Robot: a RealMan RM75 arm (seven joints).
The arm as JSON. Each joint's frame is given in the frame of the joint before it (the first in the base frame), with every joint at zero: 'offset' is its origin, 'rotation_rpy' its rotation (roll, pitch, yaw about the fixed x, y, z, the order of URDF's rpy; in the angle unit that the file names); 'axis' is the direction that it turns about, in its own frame. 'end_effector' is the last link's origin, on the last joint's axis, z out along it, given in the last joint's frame.
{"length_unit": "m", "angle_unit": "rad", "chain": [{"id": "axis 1", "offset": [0.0, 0.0, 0.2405], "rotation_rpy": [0.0, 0.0, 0.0], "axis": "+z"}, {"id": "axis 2", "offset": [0.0, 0.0, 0.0], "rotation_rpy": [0.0, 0.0, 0.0], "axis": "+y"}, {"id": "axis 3", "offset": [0.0, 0.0, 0.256], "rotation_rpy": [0.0, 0.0, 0.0], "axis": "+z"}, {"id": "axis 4", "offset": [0.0, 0.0, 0.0], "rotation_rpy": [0.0, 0.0, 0.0], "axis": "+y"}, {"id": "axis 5", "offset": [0.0, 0.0, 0.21], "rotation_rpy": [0.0, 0.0, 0.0], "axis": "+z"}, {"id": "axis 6", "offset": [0.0, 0.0, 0.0], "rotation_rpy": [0.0, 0.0, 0.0], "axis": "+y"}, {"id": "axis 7", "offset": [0.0, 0.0, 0.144], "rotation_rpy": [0.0, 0.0, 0.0], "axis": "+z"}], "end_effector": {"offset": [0.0, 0.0, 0.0], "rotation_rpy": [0.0, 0.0, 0.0]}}
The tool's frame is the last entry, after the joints.
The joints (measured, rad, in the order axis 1, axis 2, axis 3, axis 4, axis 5, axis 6, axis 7), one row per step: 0.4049, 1.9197, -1.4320, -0.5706, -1.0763, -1.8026, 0.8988; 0.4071, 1.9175, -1.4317, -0.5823, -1.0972, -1.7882, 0.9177; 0.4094, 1.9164, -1.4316, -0.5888, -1.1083, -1.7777, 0.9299; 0.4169, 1.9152, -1.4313, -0.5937, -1.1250, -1.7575, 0.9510; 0.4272, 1.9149, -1.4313, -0.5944, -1.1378, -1.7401, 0.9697; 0.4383, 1.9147, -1.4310, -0.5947, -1.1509, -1.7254, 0.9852; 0.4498, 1.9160, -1.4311, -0.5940, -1.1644, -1.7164, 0.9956; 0.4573, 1.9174, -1.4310, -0.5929, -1.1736, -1.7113, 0.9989; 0.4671, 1.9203, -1.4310, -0.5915, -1.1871, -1.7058, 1.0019; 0.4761, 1.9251, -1.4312, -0.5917, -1.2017, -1.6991, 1.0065; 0.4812, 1.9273, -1.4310, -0.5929, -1.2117, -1.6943, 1.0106; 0.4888, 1.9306, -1.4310, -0.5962, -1.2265, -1.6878, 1.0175; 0.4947, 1.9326, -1.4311, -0.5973, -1.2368, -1.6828, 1.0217
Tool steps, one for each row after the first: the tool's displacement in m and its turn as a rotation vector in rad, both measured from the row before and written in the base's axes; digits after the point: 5 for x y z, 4 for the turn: 0.00010, 0.00156, -0.00128, -0.0132, -0.0249, -0.0043; -0.00015, 0.00144, -0.00081, -0.0068, -0.0145, -0.0043; -0.00034, 0.00336, -0.00184, -0.0112, -0.0235, -0.0120; -0.00103, 0.00358, -0.00189, -0.0103, -0.0183, -0.0105; -0.00133, 0.00341, -0.00177, -0.0090, -0.0173, -0.0063; -0.00188, 0.00250, -0.00213, -0.0097, -0.0141, 0.0006; -0.00123, 0.00143, -0.00158, -0.0047, -0.0089, 0.0028; -0.00178, 0.00147, -0.00249, -0.0070, -0.0115, 0.0057; -0.00207, 0.00120, -0.00317, -0.0082, -0.0114, 0.0049; -0.00105, 0.00083, -0.00169, -0.0048, -0.0087, 0.0024; -0.00187, 0.00120, -0.00241, -0.0076, -0.0127, 0.0049; -0.00117, 0.00097, -0.00169, -0.0048, -0.0095, 0.0031
